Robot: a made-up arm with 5 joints.
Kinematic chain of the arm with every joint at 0, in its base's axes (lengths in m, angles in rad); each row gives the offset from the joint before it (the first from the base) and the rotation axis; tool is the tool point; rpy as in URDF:
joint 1: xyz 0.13 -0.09 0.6 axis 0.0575 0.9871 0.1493
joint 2: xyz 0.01 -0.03 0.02 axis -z
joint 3: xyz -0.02 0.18 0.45 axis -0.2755 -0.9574 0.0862
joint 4: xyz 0.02 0 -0.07 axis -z
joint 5: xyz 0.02 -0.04 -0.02 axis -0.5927 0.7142 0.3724
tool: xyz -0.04 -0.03 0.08 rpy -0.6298 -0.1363 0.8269
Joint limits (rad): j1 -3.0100..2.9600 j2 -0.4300..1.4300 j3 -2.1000..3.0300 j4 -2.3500..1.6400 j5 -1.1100..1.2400
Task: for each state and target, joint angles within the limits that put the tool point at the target. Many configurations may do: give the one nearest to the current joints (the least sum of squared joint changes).
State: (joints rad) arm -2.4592 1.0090 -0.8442 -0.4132 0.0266
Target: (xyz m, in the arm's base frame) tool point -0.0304 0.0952 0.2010
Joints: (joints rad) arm -2.9915 1.2384 -0.7726 0.0639 0.0539
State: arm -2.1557 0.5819 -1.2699 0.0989 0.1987
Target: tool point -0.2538 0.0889 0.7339
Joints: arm -1.4031 0.4856 -1.5892 0.0705 0.5247
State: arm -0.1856 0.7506 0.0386 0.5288 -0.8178
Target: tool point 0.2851 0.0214 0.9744
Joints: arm 0.2088 0.9825 0.1572 0.4742 -0.8094
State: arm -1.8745 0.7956 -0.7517 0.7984 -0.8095
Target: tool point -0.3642 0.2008 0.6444
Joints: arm -1.7750 0.9198 -1.3594 1.0640 -0.9151
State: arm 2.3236 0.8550 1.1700 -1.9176 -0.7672
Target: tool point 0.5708 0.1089 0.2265
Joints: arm 2.0343 0.7558 1.4985 -1.9848 -0.7358
